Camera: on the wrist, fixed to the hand. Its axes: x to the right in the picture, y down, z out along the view.
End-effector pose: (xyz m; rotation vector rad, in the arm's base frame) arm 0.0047 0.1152 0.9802 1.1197 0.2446 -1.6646
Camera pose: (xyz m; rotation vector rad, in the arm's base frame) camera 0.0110 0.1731 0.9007 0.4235 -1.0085 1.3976
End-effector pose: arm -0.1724 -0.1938 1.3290 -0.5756 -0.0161 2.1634
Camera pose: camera -0.1148 -0.1628 1.2553 0.1594 -0.6715 -0.7591
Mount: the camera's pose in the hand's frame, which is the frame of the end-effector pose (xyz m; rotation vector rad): 0.0234 -0.0470 -0.0834 -0.1427 -0.3559 -3.0197
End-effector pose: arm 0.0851 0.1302 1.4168 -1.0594 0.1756 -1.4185
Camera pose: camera 0.0011 0.0788 1.4131 0.4653 1.1592 1.3856
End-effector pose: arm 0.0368 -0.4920 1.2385 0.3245 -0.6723 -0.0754
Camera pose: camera 0.1087 -0.5180 1.1763 -0.8836 -0.1055 2.9670
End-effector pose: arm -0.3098 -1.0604 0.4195 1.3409 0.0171 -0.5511
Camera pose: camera -0.2828 -0.9978 0.3484 0.1193 -1.5015 2.3275
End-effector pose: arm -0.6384 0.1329 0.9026 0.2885 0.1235 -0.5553
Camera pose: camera -0.6470 0.1083 0.8076 0.3602 -0.1261 2.6907
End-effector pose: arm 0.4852 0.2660 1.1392 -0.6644 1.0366 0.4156
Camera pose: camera 0.4703 0.1751 1.1042 -1.3672 -1.0362 -1.9400
